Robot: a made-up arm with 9 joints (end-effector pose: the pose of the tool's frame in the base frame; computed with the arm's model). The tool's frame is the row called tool. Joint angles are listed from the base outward.
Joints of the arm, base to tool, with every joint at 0 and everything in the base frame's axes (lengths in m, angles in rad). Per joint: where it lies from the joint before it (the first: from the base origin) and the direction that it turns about. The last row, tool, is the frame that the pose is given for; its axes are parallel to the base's.
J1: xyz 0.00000 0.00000 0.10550 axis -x
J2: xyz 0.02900 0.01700 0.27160 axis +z
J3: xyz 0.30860 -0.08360 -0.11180 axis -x
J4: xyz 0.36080 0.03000 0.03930 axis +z
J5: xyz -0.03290 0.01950 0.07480 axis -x
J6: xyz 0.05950 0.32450 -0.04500 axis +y
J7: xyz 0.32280 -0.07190 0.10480 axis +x
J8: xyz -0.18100 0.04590 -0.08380 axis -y
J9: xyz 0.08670 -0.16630 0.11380 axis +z
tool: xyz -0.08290 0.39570 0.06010
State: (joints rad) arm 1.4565 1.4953 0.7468 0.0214 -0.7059 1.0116 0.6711 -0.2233 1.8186
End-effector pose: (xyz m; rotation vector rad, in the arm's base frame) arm 0.1197 0.3391 -0.5517 0.6132 2.3761 0.6686
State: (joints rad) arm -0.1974 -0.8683 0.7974 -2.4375 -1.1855 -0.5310 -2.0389 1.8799 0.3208
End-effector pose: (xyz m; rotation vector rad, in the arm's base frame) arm 0.4085 -0.5512 0.1873 2.2529 -1.6103 1.2200
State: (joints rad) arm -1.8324 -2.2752 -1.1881 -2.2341 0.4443 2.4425 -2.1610 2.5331 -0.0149
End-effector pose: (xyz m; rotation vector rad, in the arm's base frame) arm -0.4659 -0.1705 -0.3061 0.4950 -0.1078 2.5469
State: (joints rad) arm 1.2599 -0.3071 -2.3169 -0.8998 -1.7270 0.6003 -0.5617 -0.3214 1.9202
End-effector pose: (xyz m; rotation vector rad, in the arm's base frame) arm 0.5850 -0.1925 0.1442 1.2314 -2.1761 1.2178
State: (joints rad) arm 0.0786 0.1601 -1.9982 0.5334 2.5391 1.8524 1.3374 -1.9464 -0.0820
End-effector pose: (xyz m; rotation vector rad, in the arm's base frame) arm 1.2461 0.1006 -0.1544 1.9856 2.1540 -0.0649
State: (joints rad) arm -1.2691 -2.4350 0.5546 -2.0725 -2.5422 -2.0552 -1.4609 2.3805 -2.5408
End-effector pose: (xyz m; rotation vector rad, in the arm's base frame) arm -0.3337 -0.8529 -0.6099 -1.4768 -1.0574 2.2299
